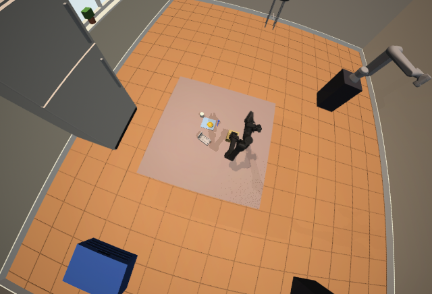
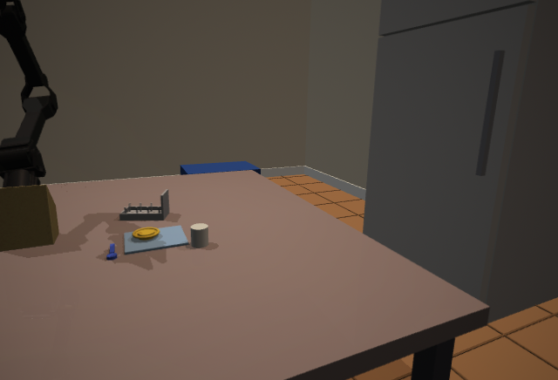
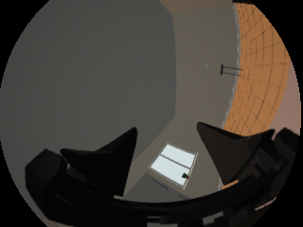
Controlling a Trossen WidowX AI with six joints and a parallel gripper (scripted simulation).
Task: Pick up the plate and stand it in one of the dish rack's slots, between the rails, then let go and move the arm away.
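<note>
The yellow plate lies 71 cm below my gripper tip, 30 cm ahead of it and 13 cm to the right of it. The rest, counted from my gripper tip: light blue mat 72 cm below, 32 cm ahead, 14 cm to the right; grey dish rack 70 cm below, 31 cm ahead, 6 cm to the left; blue spoon 72 cm below, 22 cm ahead, 19 cm to the right.
</note>
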